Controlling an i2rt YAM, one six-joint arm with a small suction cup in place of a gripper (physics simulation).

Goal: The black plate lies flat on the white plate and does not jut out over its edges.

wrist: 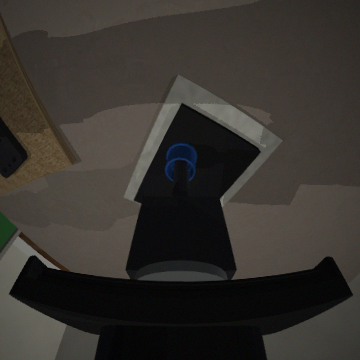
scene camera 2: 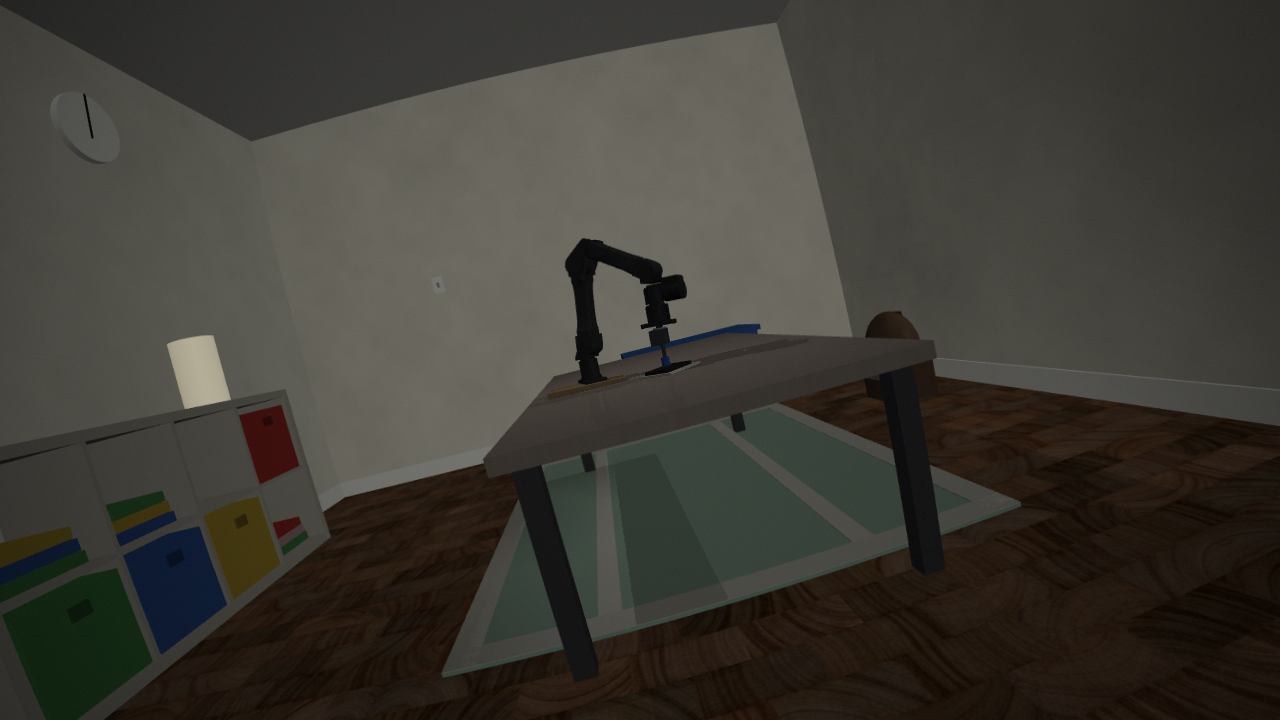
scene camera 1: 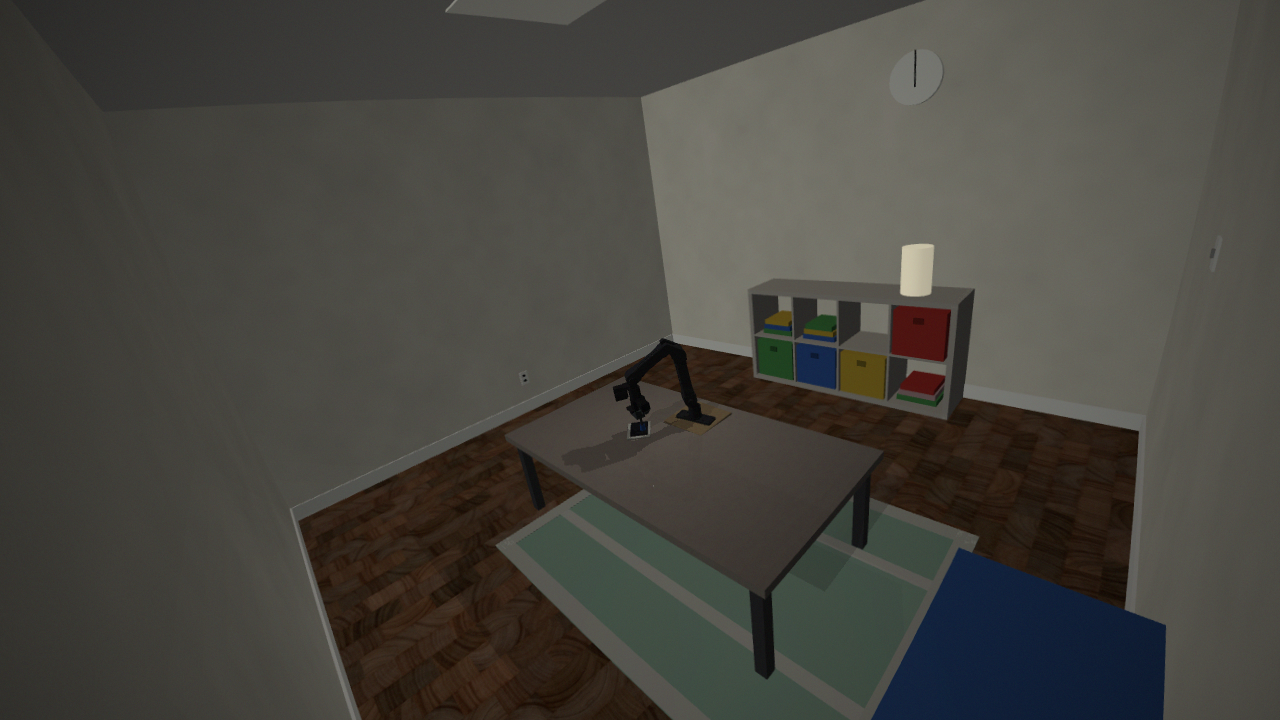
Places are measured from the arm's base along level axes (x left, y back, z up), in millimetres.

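Where they show: end effector, tool point: (wrist: 180,151) (scene camera 1: 643,430); arm's base, origin of the base link: (scene camera 2: 592,381) (scene camera 1: 695,418).
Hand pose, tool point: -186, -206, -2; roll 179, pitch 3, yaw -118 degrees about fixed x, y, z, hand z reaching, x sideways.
Note:
Things, the pixels of their top centre, and the offset from my tool point, as dx, dy, dz. Level surfaces: height alone.
- black plate, middle of its top: (wrist: 189,178) (scene camera 2: 668,366) (scene camera 1: 639,427) -29, +4, +7
- white plate, middle of its top: (wrist: 193,171) (scene camera 2: 670,369) (scene camera 1: 638,429) -28, -1, -2
- grey table, its level: dz -8
The black plate (wrist: 218,157) (scene camera 1: 637,430) lies flat on the white plate (wrist: 228,116) on the grey table (scene camera 1: 733,502) (scene camera 2: 716,393). In the wrist view the white rim shows along the black plate's left, far and right sides. The near side is hidden behind my wrist body. My suction cup (wrist: 181,161) (scene camera 1: 639,420) (scene camera 2: 660,355) is blue and stands straight over the left part of the black plate, at or just above its surface. I cannot tell whether it still touches. In the side view the plates (scene camera 2: 667,367) are a thin dark sliver under the cup.
A cork mat (wrist: 25,118) (scene camera 1: 712,422) carries the arm's base to the left of the plates. A shelf unit (scene camera 1: 859,287) with coloured boxes stands by the far wall. A green rug (scene camera 1: 626,582) lies under the table, and a blue slab (scene camera 1: 1029,645) is at the lower right.

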